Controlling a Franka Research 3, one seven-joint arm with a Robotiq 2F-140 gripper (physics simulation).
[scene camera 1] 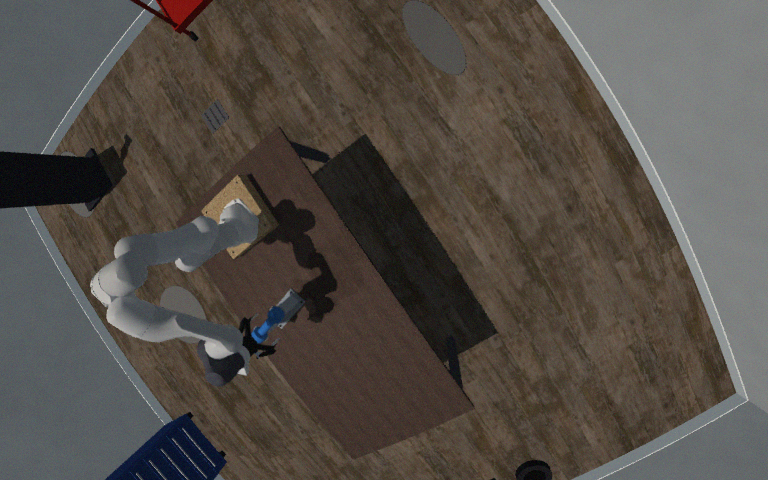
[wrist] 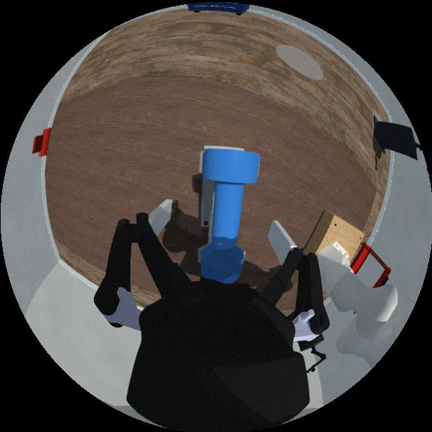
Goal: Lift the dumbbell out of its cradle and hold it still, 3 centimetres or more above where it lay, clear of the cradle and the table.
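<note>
A blue dumbbell (scene camera 1: 266,325) (wrist: 227,210) has two round ends and a straight handle. It lies over a light grey cradle (scene camera 1: 291,306) (wrist: 206,205) on the brown table (scene camera 1: 351,367) (wrist: 125,125). My gripper (scene camera 1: 265,330) (wrist: 221,218) is open and empty. Its fingers stand apart on either side of the dumbbell, around the handle and near end in the wrist view, with a gap on each side. The near end is close to the gripper's black body. The dumbbell hides much of the cradle; how low the fingertips reach beside the handle is hard to tell.
A wooden block (scene camera 1: 226,195) (wrist: 345,231) under the white arm's base stands on the table. The arm (scene camera 1: 164,246) curves round from it to the gripper. A black column (scene camera 1: 50,180) (wrist: 397,139), a blue slatted object (scene camera 1: 175,452) and a red object (scene camera 1: 182,10) stand off the table.
</note>
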